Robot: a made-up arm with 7 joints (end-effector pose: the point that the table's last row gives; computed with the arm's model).
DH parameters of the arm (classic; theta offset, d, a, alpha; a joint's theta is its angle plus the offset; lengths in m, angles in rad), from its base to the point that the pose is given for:
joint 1: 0 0.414 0 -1.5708
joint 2: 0 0 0 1.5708
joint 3: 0 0.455 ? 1.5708
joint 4: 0 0 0.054 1.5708
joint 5: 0 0.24 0 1.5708
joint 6: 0 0 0.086 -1.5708
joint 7: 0 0.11 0 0
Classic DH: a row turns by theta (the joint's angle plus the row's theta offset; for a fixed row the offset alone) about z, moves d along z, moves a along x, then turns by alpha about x.
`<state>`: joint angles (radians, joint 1 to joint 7).
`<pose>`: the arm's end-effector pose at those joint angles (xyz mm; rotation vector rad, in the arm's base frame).
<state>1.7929 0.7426 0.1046 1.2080 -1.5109 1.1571 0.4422</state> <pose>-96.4 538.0 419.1 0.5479 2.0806 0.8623</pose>
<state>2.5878 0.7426 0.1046 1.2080 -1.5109 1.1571 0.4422</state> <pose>-451.5 308.0 419.1 -0.3252 2.3087 1.2863</pose>
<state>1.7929 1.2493 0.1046 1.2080 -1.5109 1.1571 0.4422</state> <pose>-81.8 473.5 153.5 0.2264 2.0867 0.3428</pose>
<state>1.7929 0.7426 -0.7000 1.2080 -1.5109 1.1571 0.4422</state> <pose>199.3 499.1 513.7 0.8394 1.2890 0.6820</pose>
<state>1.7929 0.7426 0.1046 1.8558 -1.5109 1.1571 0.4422</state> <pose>-124.9 675.3 605.4 1.0300 1.9359 1.4839</pose>
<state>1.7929 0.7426 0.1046 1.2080 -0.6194 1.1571 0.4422</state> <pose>-111.1 486.9 398.6 1.3856 1.9522 0.1207</pose>
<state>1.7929 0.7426 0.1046 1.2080 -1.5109 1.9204 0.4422</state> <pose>-16.6 521.2 483.7 0.5651 1.2878 0.8399</pose>
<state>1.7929 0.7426 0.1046 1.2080 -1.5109 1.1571 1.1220</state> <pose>-96.4 538.0 419.1 1.2936 1.9013 1.2298</pose>
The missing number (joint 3, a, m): 0.037
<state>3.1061 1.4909 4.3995 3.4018 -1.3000 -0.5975 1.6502</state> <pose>-717.8 -51.4 311.2 1.7345 -1.4773 -0.7653</pose>
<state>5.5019 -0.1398 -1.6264 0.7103 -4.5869 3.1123 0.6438</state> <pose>-108.9 -142.0 818.1 -0.6126 0.3564 -0.3647</pose>
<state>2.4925 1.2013 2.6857 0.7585 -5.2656 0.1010 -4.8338</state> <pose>-237.6 -85.0 775.4 0.3969 1.2644 -0.9678</pose>
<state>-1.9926 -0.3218 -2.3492 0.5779 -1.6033 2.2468 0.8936</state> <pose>83.7 323.2 607.2 0.6705 1.0476 1.2395</pose>
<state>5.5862 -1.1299 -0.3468 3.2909 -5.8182 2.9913 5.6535</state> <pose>-381.0 351.7 729.4 1.8816 0.0313 1.1878</pose>
